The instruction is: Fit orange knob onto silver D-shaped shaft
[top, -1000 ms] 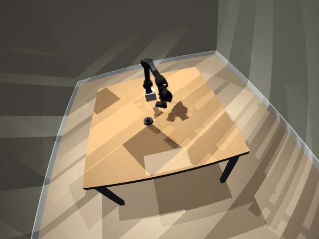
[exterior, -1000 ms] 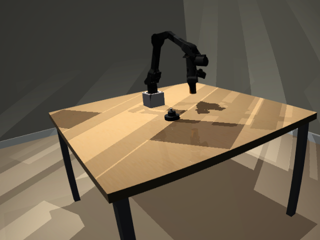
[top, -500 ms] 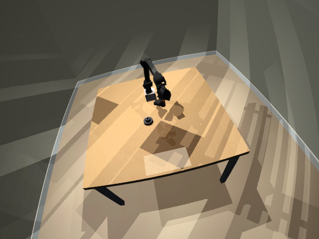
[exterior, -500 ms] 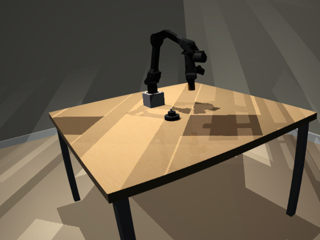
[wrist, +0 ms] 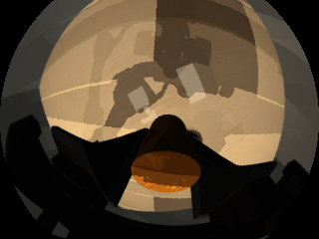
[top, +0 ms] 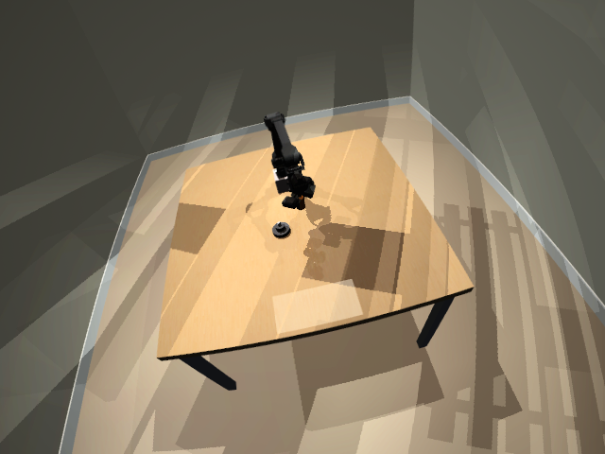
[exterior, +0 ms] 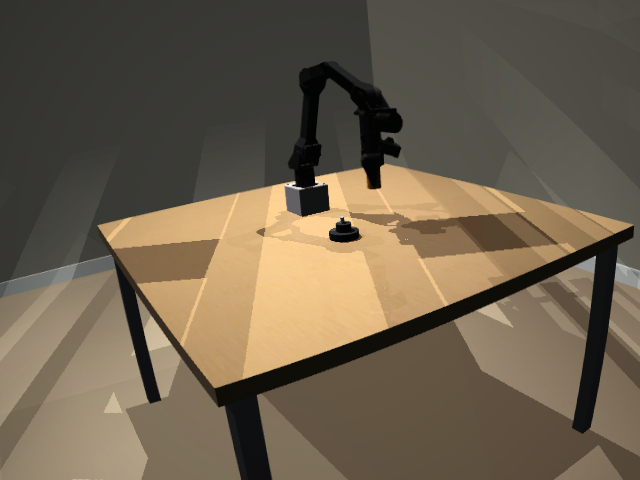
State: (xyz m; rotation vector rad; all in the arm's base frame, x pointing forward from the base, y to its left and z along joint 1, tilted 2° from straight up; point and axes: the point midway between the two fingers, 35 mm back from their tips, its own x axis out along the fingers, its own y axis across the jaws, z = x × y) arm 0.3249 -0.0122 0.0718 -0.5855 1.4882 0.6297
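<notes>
The round pedestal is 2 cm behind my gripper tip, 11 cm to the right of it and 10 cm below it. The rest, counted from my gripper tip: orange knob 3 cm above.
</notes>
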